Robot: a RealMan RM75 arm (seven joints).
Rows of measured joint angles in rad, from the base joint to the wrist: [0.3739 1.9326 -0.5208 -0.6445 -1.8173 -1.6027 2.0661]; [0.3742 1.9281 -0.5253 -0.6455 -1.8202 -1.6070 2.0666]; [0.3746 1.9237 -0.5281 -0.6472 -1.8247 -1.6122 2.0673]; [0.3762 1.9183 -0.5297 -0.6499 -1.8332 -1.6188 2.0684]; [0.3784 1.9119 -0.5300 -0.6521 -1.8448 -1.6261 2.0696]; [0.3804 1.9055 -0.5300 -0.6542 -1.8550 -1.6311 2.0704]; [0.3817 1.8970 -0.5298 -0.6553 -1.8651 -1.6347 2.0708]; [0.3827 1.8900 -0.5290 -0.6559 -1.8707 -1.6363 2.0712]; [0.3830 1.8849 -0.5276 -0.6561 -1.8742 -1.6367 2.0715]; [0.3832 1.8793 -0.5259 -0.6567 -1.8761 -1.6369 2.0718]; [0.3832 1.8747 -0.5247 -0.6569 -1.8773 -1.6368 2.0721]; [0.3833 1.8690 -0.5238 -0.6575 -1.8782 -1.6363 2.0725]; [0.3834 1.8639 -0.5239 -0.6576 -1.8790 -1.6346 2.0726]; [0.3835 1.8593 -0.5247 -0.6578 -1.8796 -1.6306 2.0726]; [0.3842 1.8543 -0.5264 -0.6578 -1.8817 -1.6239 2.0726]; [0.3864 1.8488 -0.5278 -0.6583 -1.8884 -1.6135 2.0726]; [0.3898 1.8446 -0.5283 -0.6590 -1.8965 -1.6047 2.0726]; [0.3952 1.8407 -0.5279 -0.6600 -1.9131 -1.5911 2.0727]
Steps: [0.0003 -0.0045 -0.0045 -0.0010 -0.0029 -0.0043 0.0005]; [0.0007 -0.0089 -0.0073 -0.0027 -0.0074 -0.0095 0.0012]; [0.0023 -0.0143 -0.0089 -0.0054 -0.0159 -0.0161 0.0023]; [0.0045 -0.0207 -0.0092 -0.0076 -0.0275 -0.0234 0.0035]; [0.0065 -0.0271 -0.0092 -0.0097 -0.0377 -0.0284 0.0043]; [0.0078 -0.0356 -0.0090 -0.0108 -0.0478 -0.0320 0.0047]; [0.0088 -0.0426 -0.0082 -0.0114 -0.0534 -0.0336 0.0051]; [0.0091 -0.0477 -0.0068 -0.0116 -0.0569 -0.0340 0.0054]; [0.0093 -0.0533 -0.0051 -0.0122 -0.0588 -0.0342 0.0057]; [0.0093 -0.0579 -0.0039 -0.0124 -0.0600 -0.0341 0.0060]; [0.0094 -0.0636 -0.0030 -0.0130 -0.0609 -0.0336 0.0064]; [0.0095 -0.0687 -0.0031 -0.0131 -0.0617 -0.0319 0.0065]; [0.0096 -0.0733 -0.0039 -0.0133 -0.0623 -0.0279 0.0065]; [0.0103 -0.0783 -0.0056 -0.0133 -0.0644 -0.0212 0.0065]; [0.0125 -0.0838 -0.0070 -0.0138 -0.0711 -0.0108 0.0065]; [0.0159 -0.0880 -0.0075 -0.0145 -0.0792 -0.0020 0.0065]; [0.0213 -0.0919 -0.0071 -0.0155 -0.0958 0.0116 0.0066]
